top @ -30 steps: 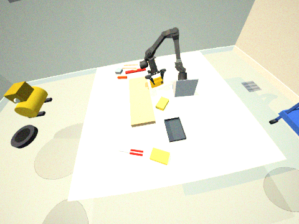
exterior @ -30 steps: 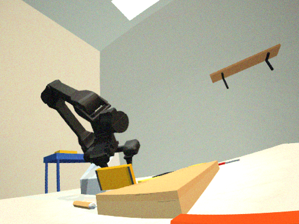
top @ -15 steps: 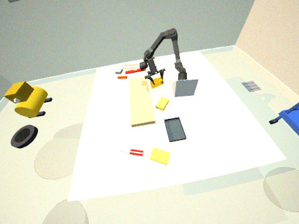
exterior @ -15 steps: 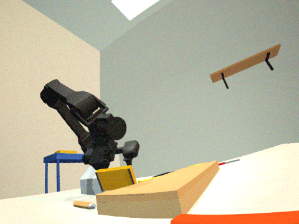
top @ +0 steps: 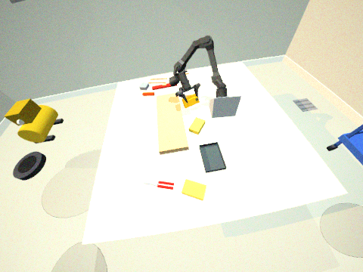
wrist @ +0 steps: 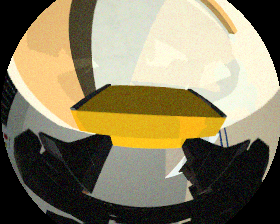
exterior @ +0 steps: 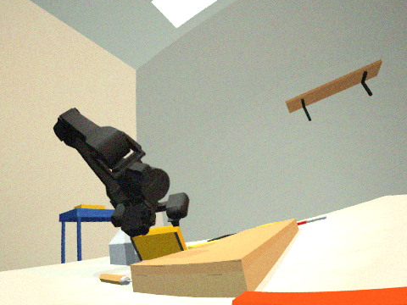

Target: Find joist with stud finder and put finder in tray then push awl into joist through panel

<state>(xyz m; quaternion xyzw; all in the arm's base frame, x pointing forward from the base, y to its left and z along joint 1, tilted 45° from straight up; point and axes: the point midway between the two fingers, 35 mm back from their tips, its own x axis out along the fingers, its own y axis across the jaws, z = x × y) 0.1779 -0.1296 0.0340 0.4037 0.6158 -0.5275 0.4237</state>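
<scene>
Now: gripper tip 10 mm past the yellow stud finder, 10 mm to the left of it and 10 mm above it. Round my gripper tip: red level (190 mm ahead, 340 mm to the right, 70 mm below); then dark tray (20 mm behind, 420 mm to the left, 70 mm below); then awl (20 mm ahead, 150 mm to the right, 70 mm below).
</scene>
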